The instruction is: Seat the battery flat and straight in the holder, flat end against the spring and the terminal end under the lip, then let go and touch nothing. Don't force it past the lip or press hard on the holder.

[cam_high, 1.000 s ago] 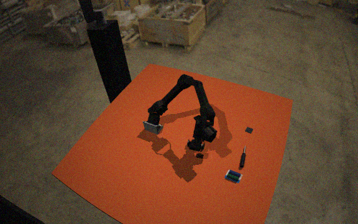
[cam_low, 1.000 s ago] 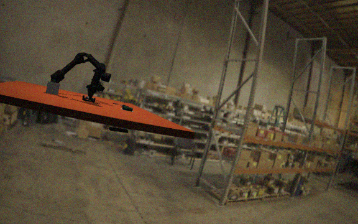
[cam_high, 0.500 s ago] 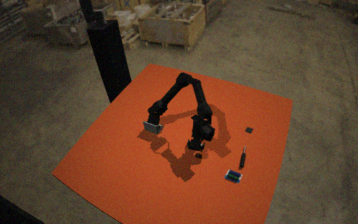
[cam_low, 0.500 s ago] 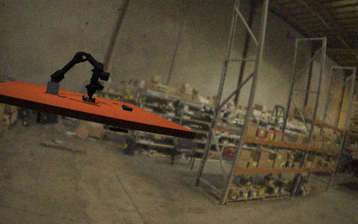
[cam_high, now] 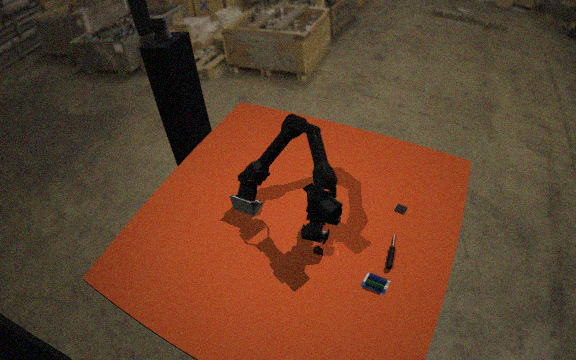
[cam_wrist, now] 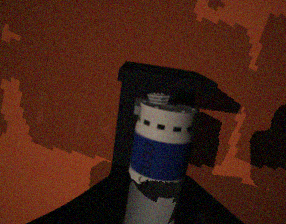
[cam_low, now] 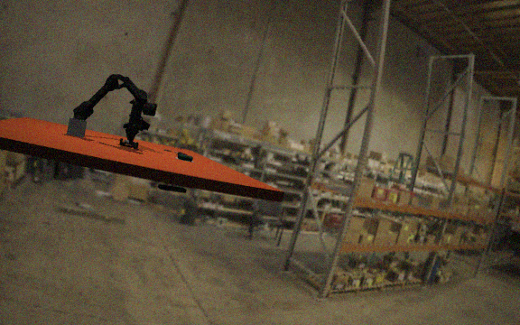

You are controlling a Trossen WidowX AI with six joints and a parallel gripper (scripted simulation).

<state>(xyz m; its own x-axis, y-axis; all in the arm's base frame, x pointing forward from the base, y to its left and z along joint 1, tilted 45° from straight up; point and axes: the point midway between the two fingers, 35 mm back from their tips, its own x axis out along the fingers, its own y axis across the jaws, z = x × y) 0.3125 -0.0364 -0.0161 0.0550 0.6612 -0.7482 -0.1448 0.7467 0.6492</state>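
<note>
The battery lies 10 mm above my gripper tip. From my gripper tip the other things lie so: screwdriver 290 mm ahead, 20 mm to the left; then black square 280 mm ahead, 230 mm to the left, 10 mm below.
</note>
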